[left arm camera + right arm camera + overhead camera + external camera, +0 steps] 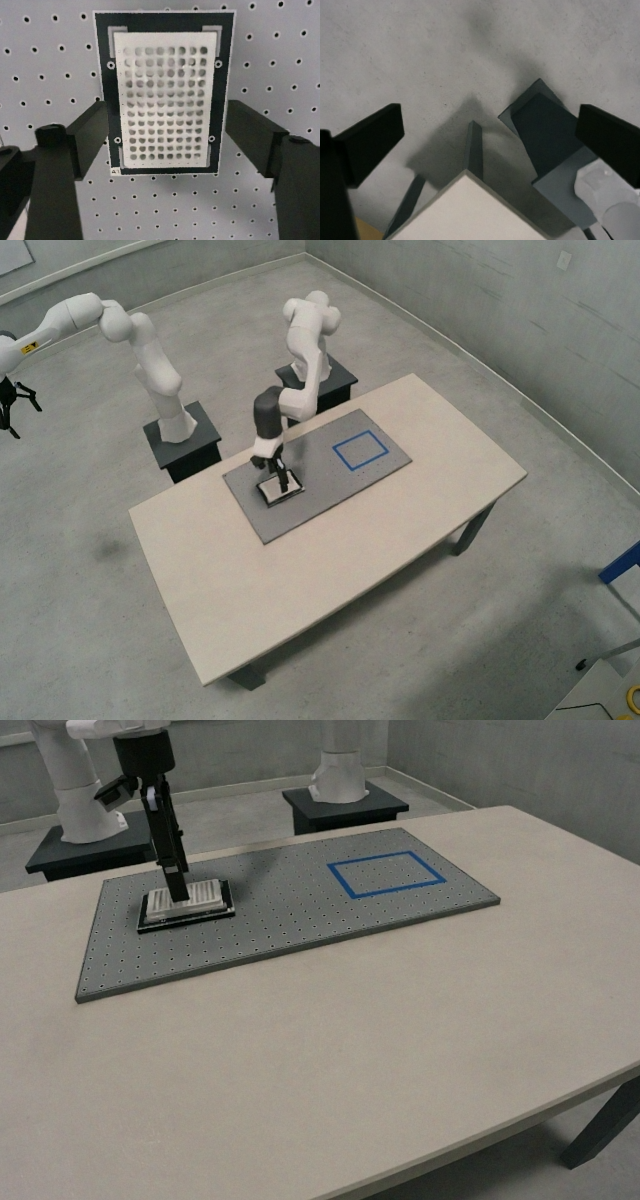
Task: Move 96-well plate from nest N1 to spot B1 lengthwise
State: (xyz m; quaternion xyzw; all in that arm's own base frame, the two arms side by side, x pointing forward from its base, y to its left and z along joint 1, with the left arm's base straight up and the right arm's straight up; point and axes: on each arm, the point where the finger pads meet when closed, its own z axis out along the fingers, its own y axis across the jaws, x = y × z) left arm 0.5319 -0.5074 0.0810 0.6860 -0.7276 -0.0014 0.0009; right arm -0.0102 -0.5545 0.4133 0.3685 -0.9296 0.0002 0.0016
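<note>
My left gripper is now 5 cm above the white 96-well plate. Also, from my left hand: black plate nest: 6 cm below.
</note>
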